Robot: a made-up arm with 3 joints. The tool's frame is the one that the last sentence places.
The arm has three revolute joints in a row. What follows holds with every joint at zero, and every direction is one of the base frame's. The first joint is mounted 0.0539 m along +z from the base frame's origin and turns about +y. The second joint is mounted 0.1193 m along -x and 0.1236 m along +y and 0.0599 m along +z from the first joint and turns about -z. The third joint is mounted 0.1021 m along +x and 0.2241 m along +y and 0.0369 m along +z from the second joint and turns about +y. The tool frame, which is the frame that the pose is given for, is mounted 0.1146 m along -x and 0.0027 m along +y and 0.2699 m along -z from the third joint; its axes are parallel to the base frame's.
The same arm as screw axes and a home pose.
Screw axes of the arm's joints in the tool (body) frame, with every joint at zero. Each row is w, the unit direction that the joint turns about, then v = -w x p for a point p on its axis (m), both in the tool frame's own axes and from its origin. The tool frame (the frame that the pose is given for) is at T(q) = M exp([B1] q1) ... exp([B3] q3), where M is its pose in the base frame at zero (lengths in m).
B1 = (0, 1, 0, -0.1731, 0, 0.1318)
B2 = (0, 0, -1, 0.2268, 0.0125, 0)
B3 = (0, 1, 0, -0.2699, 0, 0.1146)
M: xyz -0.1318 0.3504 -0.1192 (m) rpy 0 0 0 (deg, as in URDF)

